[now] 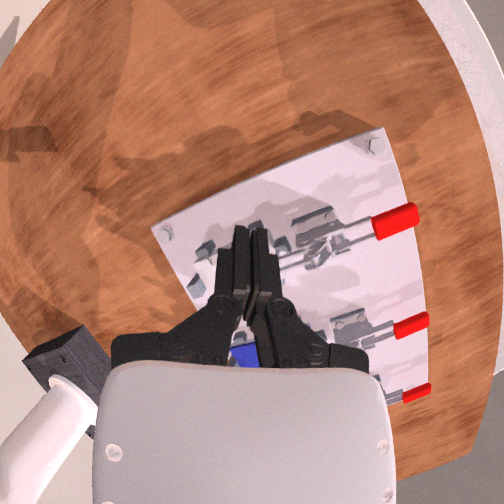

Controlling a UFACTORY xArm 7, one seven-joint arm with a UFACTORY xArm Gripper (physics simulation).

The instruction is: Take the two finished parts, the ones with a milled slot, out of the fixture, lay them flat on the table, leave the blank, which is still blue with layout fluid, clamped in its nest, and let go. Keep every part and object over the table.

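Note:
A pale fixture plate lies on the round wooden table, right of centre. Three clamps with red handles stick out on its right side: top, middle, bottom. My gripper hangs above the plate's left part with its black fingers pressed together and nothing between them. A small patch of the blue blank shows below the fingers, mostly hidden by my gripper body. Grey nest blocks sit by the top clamp. I cannot make out the slotted parts; my gripper hides much of the plate.
The table edge curves close past the plate on the right and at the lower right. A dark grey block and a white arm link sit at the lower left.

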